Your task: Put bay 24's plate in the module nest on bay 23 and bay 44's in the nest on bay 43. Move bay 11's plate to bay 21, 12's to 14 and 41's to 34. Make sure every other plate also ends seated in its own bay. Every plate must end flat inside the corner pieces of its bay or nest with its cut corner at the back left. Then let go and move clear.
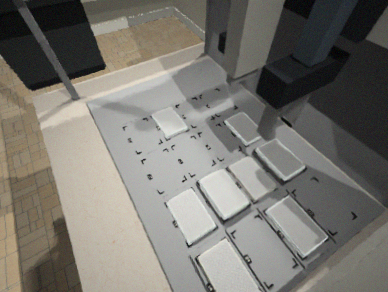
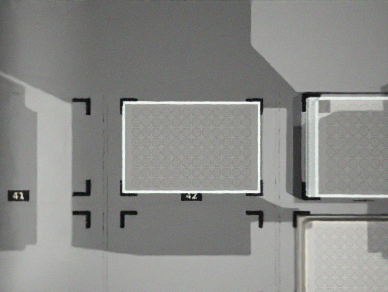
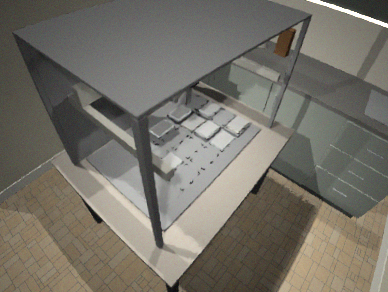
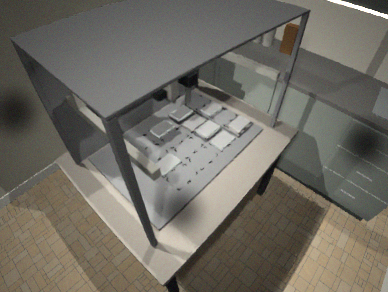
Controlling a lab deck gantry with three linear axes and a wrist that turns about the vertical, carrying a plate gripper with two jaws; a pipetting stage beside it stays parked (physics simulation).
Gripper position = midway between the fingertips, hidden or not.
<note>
I see my gripper [image 1: 274,128], a bay 34 [image 1: 324,246] and a back wall [image 1: 337,120].
The back wall is seen too in image 3 [image 3: 84,137] and in image 4 [image 4: 85,140].
</note>
